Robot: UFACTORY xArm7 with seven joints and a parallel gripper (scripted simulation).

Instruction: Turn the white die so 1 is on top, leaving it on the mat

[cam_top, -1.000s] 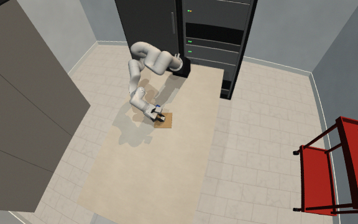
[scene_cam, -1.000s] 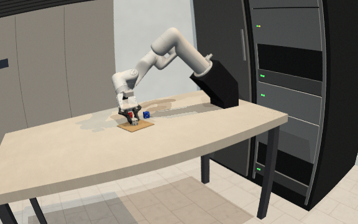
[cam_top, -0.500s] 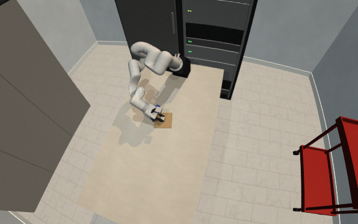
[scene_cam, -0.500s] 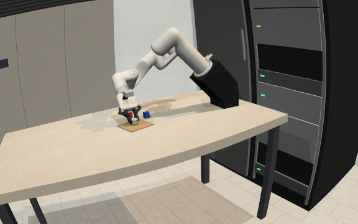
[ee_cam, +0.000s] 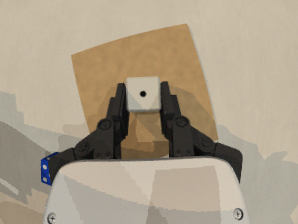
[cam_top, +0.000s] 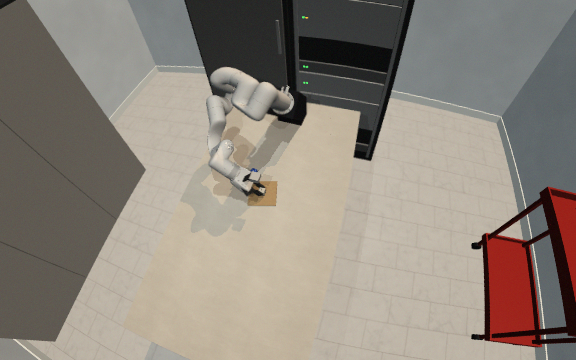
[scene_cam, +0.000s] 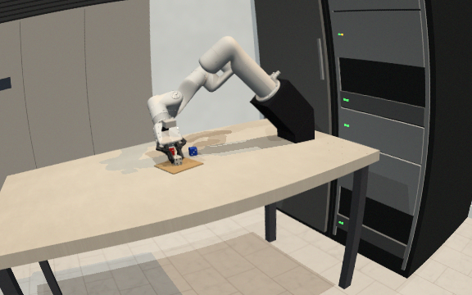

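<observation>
My hand is 1 cm to the right of the white die and 1 cm above it. Also, from my hand: red die: 14 cm to the right, 2 cm below; then blue die: 9 cm behind, 8 cm to the right, 2 cm below; then brown mat: 1 cm to the left, 3 cm below.
</observation>
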